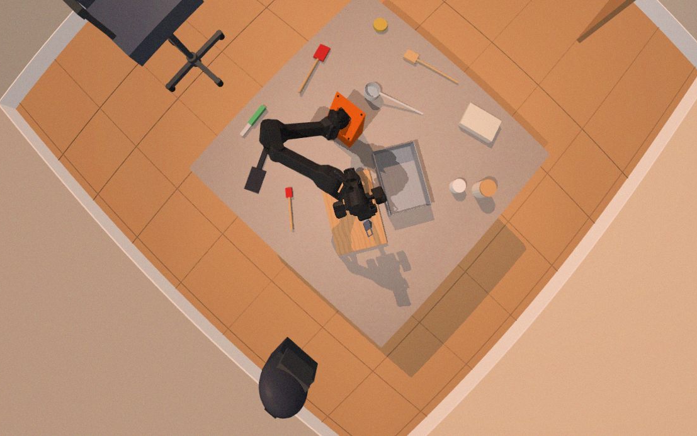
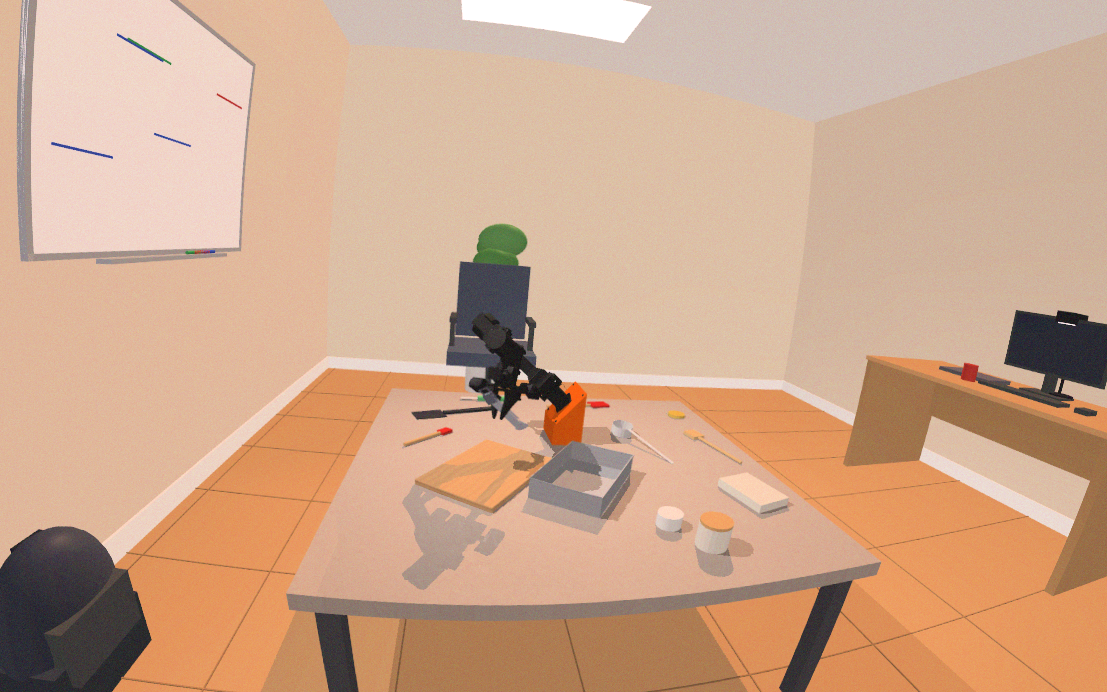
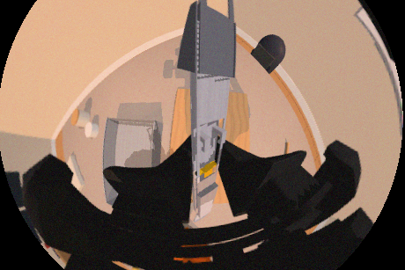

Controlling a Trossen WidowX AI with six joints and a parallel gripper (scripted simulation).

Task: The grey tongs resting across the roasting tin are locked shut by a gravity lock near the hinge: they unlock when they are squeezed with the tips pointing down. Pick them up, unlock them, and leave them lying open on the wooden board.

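Right now my gripper tip is 17 cm above the wooden board, 4 cm past it and 2 cm to the left of it. Also, from my gripper tip: grey roasting tin (25 cm to the left, 15 cm below); orange-lidded jar (51 cm to the left, 31 cm ahead, 14 cm below); black spatula (51 cm behind, 19 cm to the right, 18 cm below).
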